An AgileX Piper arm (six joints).
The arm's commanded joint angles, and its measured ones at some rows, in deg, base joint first. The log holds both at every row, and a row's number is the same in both.
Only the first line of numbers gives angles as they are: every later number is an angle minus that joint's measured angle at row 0.
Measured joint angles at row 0:
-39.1 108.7 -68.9 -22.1 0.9 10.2
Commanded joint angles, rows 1 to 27:
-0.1 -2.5 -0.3 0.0 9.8 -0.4
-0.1 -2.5 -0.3 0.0 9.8 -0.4
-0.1 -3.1 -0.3 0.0 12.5 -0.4
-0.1 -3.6 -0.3 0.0 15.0 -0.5
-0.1 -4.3 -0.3 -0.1 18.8 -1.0
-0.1 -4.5 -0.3 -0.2 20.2 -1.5
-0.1 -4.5 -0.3 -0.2 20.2 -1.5
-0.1 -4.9 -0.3 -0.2 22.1 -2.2
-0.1 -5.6 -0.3 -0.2 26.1 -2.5
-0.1 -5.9 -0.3 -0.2 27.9 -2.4
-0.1 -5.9 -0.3 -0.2 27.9 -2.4
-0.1 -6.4 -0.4 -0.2 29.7 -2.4
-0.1 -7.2 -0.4 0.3 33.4 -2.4
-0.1 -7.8 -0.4 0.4 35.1 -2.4
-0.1 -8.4 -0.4 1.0 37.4 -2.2
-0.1 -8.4 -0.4 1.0 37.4 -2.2
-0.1 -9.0 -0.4 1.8 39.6 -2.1
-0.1 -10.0 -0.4 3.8 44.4 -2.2
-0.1 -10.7 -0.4 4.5 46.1 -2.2
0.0 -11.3 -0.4 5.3 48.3 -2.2
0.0 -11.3 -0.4 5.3 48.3 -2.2
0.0 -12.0 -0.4 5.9 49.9 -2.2
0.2 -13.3 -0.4 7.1 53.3 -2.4
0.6 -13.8 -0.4 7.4 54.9 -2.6
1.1 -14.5 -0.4 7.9 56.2 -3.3
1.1 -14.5 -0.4 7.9 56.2 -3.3
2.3 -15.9 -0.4 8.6 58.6 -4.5
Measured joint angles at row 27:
0.9 -13.9 0.0 7.3 54.6 -2.8
